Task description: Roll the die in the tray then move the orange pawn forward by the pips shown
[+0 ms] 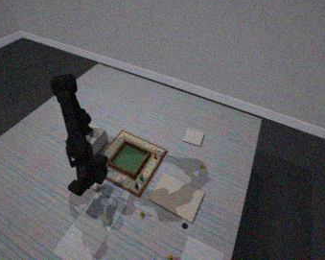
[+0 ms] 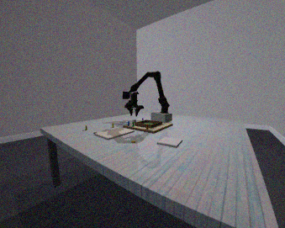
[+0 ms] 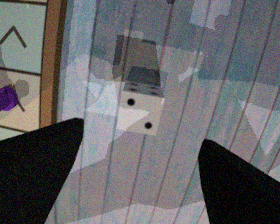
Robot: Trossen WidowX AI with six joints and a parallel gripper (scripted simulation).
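Right now my gripper tip is 5 cm above the white die. The rest, counted from my gripper tip: green tray (2 cm ahead, 21 cm to the left, 5 cm below); blue pawn (15 cm ahead, 12 cm to the left, 3 cm below); green pawn (14 cm ahead, 17 cm to the left, 3 cm below).
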